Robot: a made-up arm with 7 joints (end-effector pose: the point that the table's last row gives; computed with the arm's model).
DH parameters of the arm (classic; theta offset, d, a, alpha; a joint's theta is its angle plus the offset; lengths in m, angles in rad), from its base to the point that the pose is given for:
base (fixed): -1.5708 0.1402 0 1.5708
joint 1: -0.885 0 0.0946 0
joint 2: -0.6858 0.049 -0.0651 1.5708
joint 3: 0 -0.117 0.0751 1.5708
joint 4: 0 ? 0.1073 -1.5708
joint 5: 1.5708 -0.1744 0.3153 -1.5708
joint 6: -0.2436 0 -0.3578 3.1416
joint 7: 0.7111 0 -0.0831 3.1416
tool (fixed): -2.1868 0.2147 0 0
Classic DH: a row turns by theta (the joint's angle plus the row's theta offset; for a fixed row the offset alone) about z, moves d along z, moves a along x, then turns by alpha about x.
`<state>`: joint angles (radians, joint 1 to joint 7).
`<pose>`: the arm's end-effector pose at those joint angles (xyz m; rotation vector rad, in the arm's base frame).
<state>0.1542 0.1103 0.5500 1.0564 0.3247 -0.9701 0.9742</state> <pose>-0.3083 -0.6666 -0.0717 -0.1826 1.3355 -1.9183</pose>
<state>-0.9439 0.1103 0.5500 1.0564 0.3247 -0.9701 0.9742</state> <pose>-0.3083 -0.1148 -0.5498 0.3628 2.1602 -0.9481</pose>
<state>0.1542 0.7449 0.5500 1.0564 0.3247 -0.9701 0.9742</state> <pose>-0.3083 -0.6387 0.3107 -0.4911 0.6838 -2.2841</pose>
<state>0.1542 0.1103 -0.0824 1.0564 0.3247 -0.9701 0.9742</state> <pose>-0.0427 -0.6882 -0.1516 0.2690 0.8776 -1.6466</pose>
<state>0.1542 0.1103 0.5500 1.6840 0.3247 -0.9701 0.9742</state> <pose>-0.4001 -0.4182 -0.2941 0.3928 1.8452 -1.7119</pose>
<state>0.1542 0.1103 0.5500 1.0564 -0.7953 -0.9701 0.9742</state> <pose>-0.5259 -0.4021 -0.2043 0.7500 0.3978 -2.4683</pose>
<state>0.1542 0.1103 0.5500 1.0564 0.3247 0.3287 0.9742</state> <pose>0.0541 -0.4321 -0.1044 0.5657 1.0029 -0.7951</pose>
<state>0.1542 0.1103 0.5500 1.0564 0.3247 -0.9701 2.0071</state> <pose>-0.2563 -0.6114 -0.0403 0.9886 -1.2943 2.6045</pose>
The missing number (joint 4, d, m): 0.1577
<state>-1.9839 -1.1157 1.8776 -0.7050 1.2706 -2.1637 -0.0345</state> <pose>0.5166 0.1567 0.4009 0.1371 -0.0990 0.3380</pose>
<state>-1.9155 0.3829 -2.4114 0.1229 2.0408 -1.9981 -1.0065</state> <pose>-0.6072 -0.2874 -0.5595 1.5153 0.3814 -0.9963</pose>
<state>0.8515 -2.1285 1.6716 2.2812 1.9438 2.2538 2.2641</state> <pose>-0.2474 0.2209 -0.2989 -1.5295 -0.5889 -0.7926</pose>
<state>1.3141 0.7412 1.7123 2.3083 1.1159 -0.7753 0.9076</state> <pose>-0.6521 -0.2375 0.1367 0.8063 0.8018 -2.5769</pose>
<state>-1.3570 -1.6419 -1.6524 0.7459 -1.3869 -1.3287 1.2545</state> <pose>0.7066 0.2331 0.0397 -0.2615 -0.0781 -0.1773</pose>
